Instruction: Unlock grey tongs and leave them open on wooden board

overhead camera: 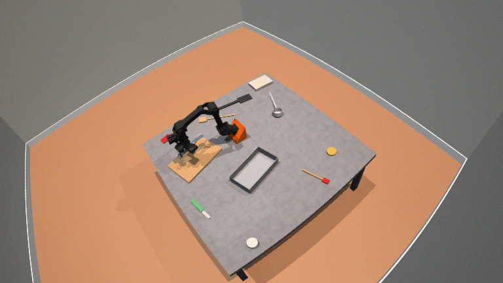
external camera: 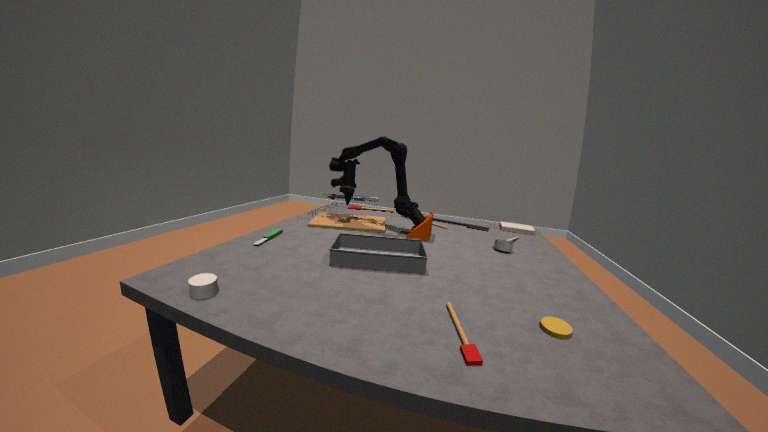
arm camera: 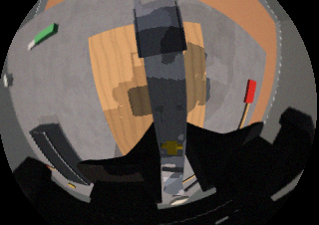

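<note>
My gripper tip is now 2 cm to the right of the wooden board and 9 cm above it. From my gripper tip the other things lie so: red-headed spatula 34 cm behind, 4 cm to the right, 9 cm below; then green-handled tool 41 cm ahead, 14 cm to the right, 9 cm below; then grey roasting tin 36 cm ahead, 30 cm to the left, 7 cm below.
</note>
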